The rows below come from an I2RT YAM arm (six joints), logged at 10 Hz.
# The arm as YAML. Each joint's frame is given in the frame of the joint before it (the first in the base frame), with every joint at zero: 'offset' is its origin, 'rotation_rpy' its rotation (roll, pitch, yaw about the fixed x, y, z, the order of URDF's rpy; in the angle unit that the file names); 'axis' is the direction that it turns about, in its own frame. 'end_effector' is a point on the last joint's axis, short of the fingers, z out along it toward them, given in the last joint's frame.
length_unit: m
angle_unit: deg
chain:
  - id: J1
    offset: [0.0, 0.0, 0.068]
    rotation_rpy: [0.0, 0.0, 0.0]
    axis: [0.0, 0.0, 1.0]
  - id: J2
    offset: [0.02, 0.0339, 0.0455]
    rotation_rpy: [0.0, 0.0, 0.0]
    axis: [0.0, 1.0, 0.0]
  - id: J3
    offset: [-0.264, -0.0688, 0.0]
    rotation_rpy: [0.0, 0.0, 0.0]
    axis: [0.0, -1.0, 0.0]
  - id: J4
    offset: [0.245, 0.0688, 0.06]
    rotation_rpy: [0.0, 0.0, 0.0]
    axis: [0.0, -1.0, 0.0]
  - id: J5
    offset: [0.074, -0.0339, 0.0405]
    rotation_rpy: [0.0, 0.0, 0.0]
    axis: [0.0, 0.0, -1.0]
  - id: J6
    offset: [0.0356, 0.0, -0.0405]
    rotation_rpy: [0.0, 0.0, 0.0]
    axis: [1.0, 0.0, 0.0]
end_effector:
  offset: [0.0, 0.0, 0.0]
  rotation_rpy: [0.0, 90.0, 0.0]
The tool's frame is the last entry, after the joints.
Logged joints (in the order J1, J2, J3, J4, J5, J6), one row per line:
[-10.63 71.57 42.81 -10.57 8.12 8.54]
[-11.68 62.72 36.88 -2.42 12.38 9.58]
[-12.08 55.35 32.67 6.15 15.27 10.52]
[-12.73 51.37 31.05 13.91 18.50 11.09]
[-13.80 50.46 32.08 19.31 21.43 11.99]
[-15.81 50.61 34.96 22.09 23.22 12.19]
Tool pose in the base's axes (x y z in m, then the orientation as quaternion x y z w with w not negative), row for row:
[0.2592 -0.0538 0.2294 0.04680 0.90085 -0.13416 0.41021]
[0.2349 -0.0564 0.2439 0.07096 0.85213 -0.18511 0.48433]
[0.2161 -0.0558 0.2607 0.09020 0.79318 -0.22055 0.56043]
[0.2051 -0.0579 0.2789 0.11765 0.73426 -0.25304 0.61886]
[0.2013 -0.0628 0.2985 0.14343 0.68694 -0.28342 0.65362]
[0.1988 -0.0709 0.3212 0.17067 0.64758 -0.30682 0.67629]
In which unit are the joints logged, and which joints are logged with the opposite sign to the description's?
The joints are logged in degrees. Opposite sign: J6.
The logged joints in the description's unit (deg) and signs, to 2 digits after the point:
[-10.63 71.57 42.81 -10.57 8.12 -8.54]
[-11.68 62.72 36.88 -2.42 12.38 -9.58]
[-12.08 55.35 32.67 6.15 15.27 -10.52]
[-12.73 51.37 31.05 13.91 18.50 -11.09]
[-13.80 50.46 32.08 19.31 21.43 -11.99]
[-15.81 50.61 34.96 22.09 23.22 -12.19]

